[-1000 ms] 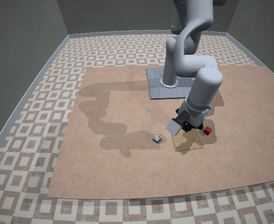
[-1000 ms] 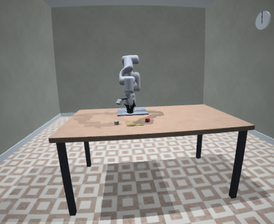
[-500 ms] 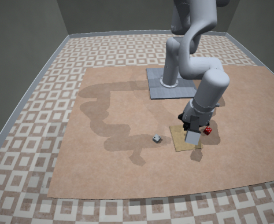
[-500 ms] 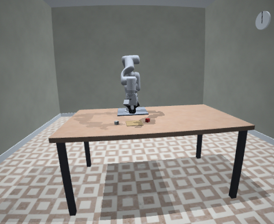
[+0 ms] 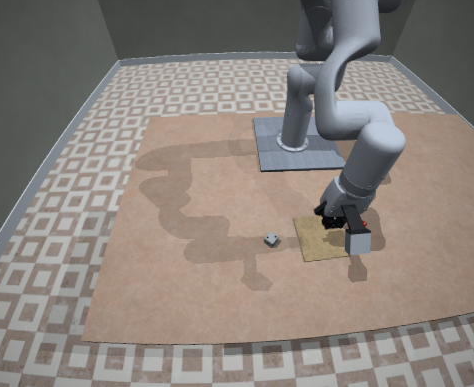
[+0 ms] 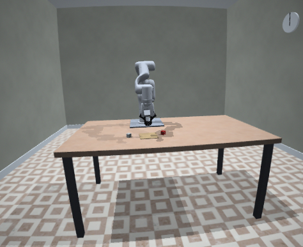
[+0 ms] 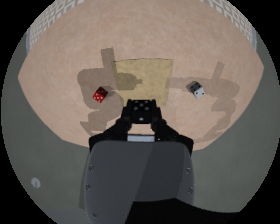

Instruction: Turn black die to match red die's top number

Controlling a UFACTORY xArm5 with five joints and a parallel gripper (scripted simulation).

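The black die is 1 cm below my hand. From my hand the other things lie so: grey die (15 cm to the right, 10 cm below, 1 cm behind); then red die (12 cm to the left, 10 cm below, 2 cm behind); then tan mat (11 cm below, 1 cm behind).
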